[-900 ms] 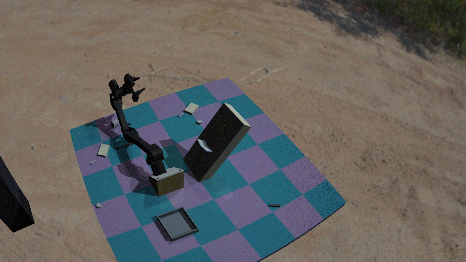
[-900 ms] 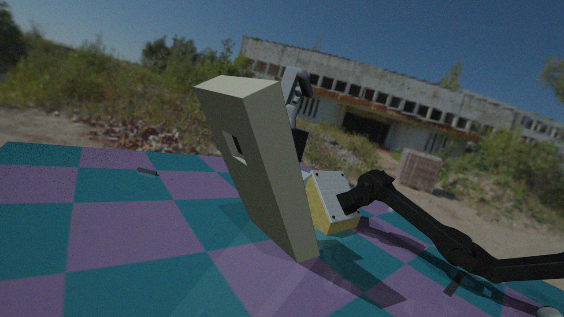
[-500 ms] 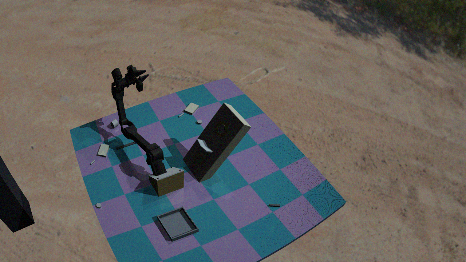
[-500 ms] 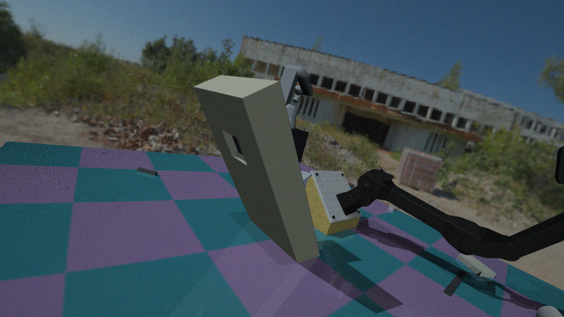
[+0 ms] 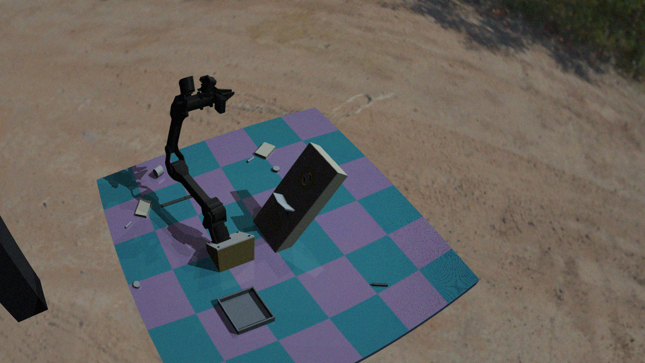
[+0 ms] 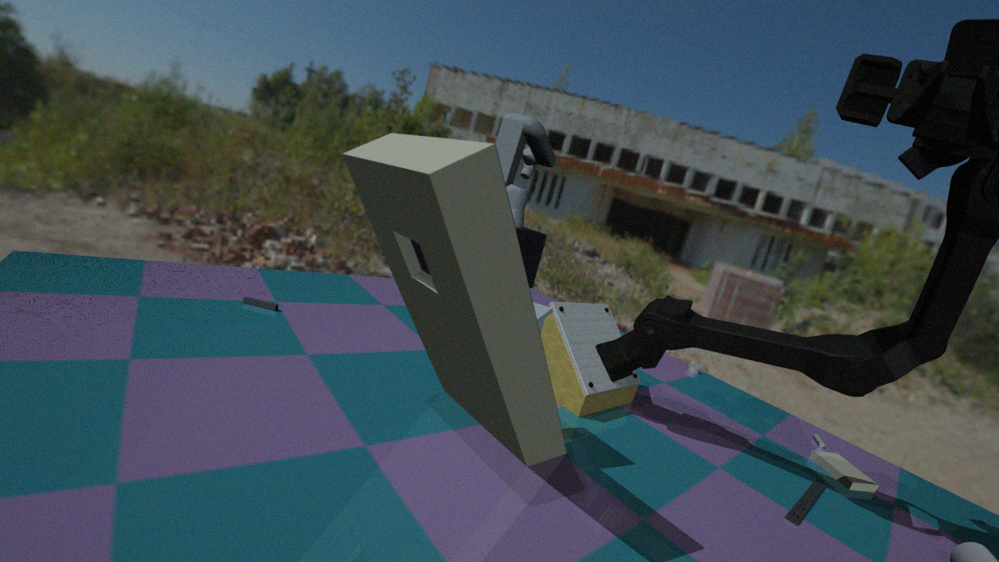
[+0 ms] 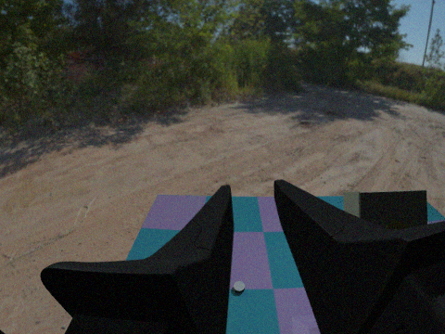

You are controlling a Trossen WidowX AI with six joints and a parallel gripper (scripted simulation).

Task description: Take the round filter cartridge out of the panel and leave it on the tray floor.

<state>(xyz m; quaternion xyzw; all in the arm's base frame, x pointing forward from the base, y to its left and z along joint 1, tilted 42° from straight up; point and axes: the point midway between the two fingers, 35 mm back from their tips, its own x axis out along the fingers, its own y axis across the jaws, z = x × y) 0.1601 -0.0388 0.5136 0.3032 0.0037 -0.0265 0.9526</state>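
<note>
Now: gripper tip 150 mm short of the round grey filter cartridge, 340 mm to the left of it and 240 mm above it. From my gripper tip the other things lie so: tan service panel (100 mm ahead, 330 mm to the right, 310 mm below); then grey tray (300 mm behind, 590 mm to the right, 460 mm below).
</note>
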